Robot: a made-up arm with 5 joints.
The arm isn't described. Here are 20 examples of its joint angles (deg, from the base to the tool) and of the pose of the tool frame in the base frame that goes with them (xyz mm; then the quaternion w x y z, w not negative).
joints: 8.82 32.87 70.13 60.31 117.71
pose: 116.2 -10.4 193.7 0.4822 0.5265 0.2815 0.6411
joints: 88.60 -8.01 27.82 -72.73 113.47
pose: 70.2 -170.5 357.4 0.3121 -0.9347 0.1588 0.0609
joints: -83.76 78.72 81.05 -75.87 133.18
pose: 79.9 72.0 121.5 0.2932 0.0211 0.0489 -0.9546
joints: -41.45 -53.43 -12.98 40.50 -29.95
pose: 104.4 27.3 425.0 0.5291 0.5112 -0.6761 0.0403
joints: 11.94 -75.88 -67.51 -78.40 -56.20
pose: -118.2 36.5 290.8 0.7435 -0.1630 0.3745 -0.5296
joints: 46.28 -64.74 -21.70 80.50 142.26
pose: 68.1 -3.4 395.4 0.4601 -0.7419 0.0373 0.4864
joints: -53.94 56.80 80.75 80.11 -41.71
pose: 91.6 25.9 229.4 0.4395 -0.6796 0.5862 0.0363
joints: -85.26 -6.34 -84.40 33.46 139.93
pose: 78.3 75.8 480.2 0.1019 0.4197 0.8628 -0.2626
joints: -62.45 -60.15 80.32 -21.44 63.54
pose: 115.8 83.2 276.4 0.3326 0.0106 -0.7148 0.6151
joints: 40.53 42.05 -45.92 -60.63 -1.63
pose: 257.1 -164.8 349.6 0.2039 -0.3023 -0.9273 -0.0844
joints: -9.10 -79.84 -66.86 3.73 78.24
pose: -128.3 -34.6 352.5 0.3300 0.4898 0.7492 0.3000
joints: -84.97 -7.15 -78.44 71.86 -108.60
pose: 81.5 107.3 445.5 0.6012 0.7786 0.1119 -0.1411
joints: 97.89 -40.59 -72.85 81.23 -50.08
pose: 67.5 10.7 441.8 0.1220 -0.3352 -0.8088 -0.4676
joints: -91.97 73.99 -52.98 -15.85 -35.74
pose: 61.7 298.5 190.0 0.6594 0.6126 -0.2824 0.3319
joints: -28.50 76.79 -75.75 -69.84 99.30
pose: 304.7 124.6 275.4 0.0849 -0.5497 -0.8148 0.1632
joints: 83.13 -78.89 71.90 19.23 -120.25
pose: 75.0 -75.1 274.6 0.1762 -0.2142 0.5900 0.7583
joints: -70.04 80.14 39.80 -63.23 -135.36
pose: 120.0 131.6 81.1 0.7938 0.2778 0.0698 -0.5365
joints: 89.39 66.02 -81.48 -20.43 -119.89
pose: 69.0 -286.4 303.9 0.1256 -0.2551 0.8533 0.4371
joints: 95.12 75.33 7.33 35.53 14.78
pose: 53.4 -140.2 79.2 0.7257 0.1959 0.1447 -0.6435
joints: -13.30 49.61 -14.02 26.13 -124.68
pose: 308.9 53.6 171.5 0.5269 0.2301 -0.0820 -0.8140
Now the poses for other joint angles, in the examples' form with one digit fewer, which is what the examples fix.
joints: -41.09 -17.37 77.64 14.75 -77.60
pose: 140 58 205 0.934 0.114 -0.064 -0.333
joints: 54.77 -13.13 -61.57 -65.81 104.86
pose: 73 -12 467 0.391 0.886 0.182 0.171
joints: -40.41 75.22 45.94 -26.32 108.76
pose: 149 64 83 0.289 0.023 0.036 0.956
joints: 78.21 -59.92 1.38 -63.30 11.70
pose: 59 35 434 0.226 0.663 0.697 -0.156
